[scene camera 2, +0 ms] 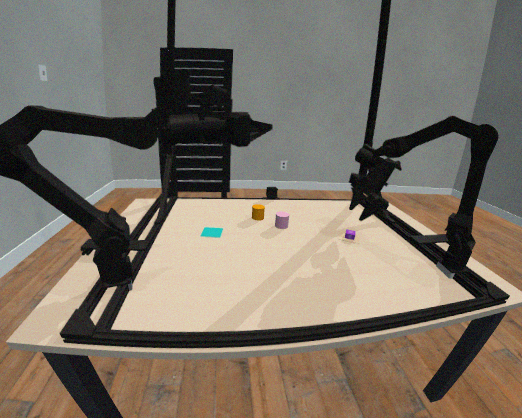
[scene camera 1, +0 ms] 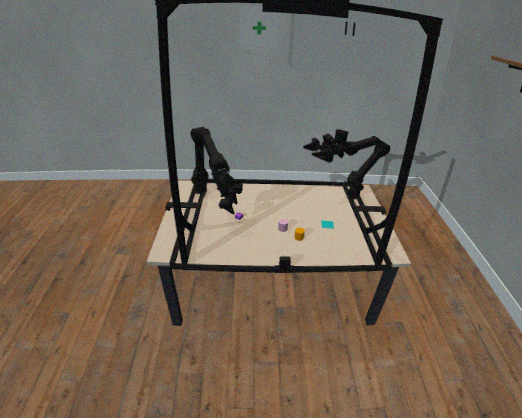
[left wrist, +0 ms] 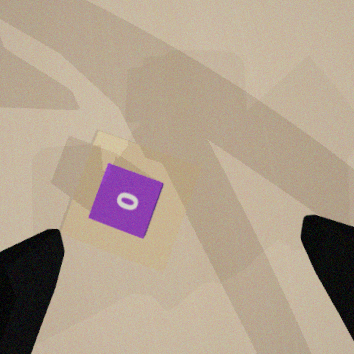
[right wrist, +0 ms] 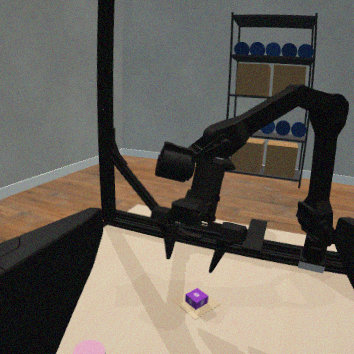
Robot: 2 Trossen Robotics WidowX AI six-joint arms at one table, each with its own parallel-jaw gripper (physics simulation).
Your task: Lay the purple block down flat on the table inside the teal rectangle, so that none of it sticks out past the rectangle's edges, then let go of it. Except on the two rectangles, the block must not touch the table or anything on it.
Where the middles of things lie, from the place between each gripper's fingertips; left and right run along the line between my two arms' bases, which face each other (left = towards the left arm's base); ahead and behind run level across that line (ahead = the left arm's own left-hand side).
I see my left gripper 30 mm short of the pale rectangle (left wrist: pixel 178 176), 20 mm to the left of it and 70 mm above it. The rest, counted from my left hand: purple block (left wrist: pixel 125 200) 30 mm ahead, 20 mm to the right, 60 mm below.
Right now my right hand is 330 mm to the right of the purple block, 330 mm above it and 100 mm past it. The rest, counted from my right hand: pale rectangle (340 mm below, 330 mm to the left, 100 mm behind).
